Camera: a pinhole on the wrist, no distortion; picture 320 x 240 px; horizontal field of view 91.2 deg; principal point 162.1 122.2 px. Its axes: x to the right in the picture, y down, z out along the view. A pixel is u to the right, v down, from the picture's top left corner.
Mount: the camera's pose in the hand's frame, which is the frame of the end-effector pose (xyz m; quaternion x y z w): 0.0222 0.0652 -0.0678 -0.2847 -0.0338 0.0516 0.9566
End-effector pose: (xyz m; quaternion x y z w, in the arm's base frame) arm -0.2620 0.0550 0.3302 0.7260 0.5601 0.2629 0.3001
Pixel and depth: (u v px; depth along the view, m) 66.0 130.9 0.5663
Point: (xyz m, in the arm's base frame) 0.1532 -0.4341 0.3174
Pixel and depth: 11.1 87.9 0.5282
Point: 0.0438 -0.5500 0.1630
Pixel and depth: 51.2 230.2 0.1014
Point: -0.1829 -0.0366 0.4676
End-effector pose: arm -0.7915 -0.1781 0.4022 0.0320 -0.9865 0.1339 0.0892
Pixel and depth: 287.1 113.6 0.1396
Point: -0.9319 -0.0563 0.3322
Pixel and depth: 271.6 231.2 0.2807
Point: -1.0095 0.1846 0.2672
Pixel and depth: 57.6 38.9 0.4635
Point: -0.5692 -0.2141 -0.0947
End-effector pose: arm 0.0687 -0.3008 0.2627 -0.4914 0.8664 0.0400 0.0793
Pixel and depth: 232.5 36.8 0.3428
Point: -0.0760 -0.3277 -0.0875
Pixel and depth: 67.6 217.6 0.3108
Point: -0.1347 0.0766 0.2160
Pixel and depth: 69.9 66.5 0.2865
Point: 0.0740 -0.0702 0.0727
